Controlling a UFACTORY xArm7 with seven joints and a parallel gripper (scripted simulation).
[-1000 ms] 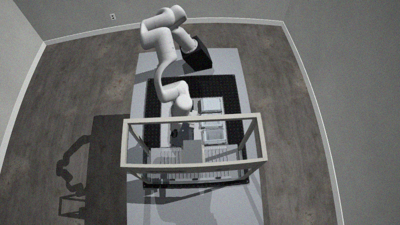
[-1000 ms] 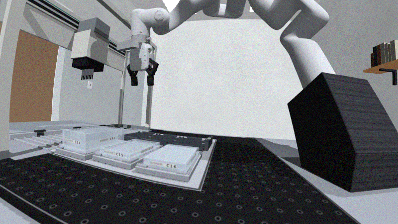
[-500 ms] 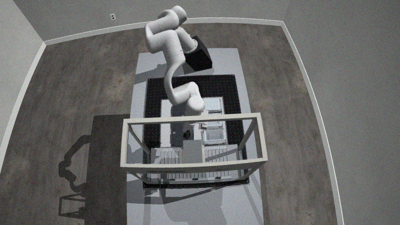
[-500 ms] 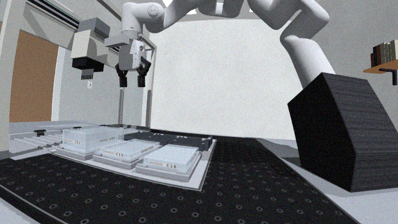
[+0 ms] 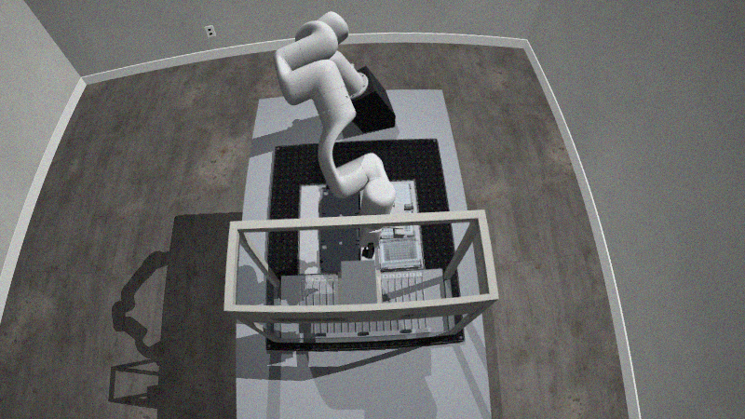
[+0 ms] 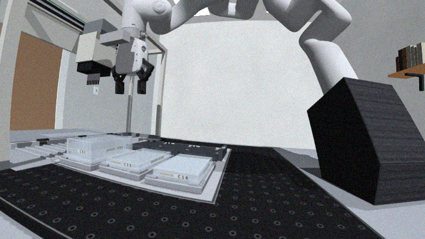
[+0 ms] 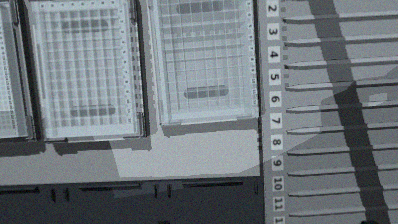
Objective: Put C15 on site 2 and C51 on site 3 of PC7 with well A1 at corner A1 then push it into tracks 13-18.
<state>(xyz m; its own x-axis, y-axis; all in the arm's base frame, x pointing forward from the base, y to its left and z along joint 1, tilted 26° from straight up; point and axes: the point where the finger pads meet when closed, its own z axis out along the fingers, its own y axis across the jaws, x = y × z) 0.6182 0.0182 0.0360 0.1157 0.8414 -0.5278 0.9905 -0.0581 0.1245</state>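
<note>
Now: the deep-well block C51 15 cm below my hand, 11 cm to the left of it and 1 cm behind it. Also, from my hand: nest S2: 18 cm below, 12 cm behind, 10 cm to the left; then nest S3: 18 cm below, 11 cm to the left, 1 cm behind; then dark carrier PC7: 17 cm below, 13 cm behind, 8 cm to the right.
</note>
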